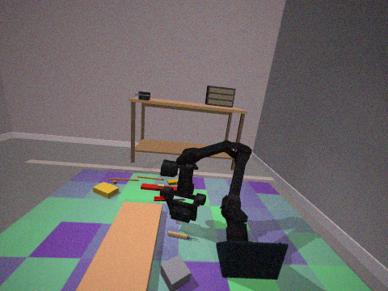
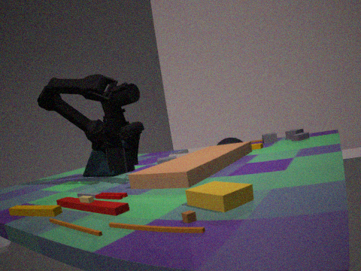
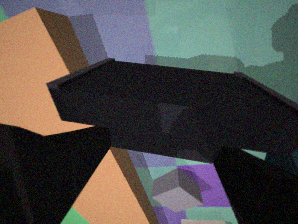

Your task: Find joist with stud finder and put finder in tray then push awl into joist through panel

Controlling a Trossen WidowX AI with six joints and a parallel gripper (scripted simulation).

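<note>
My gripper tip is 7 cm above the awl, 4 cm to the right of it and 2 cm past it. Also, from my gripper tip: stud finder (2 cm behind); then yellow block (39 cm ahead, 28 cm to the right, 6 cm below).
</note>
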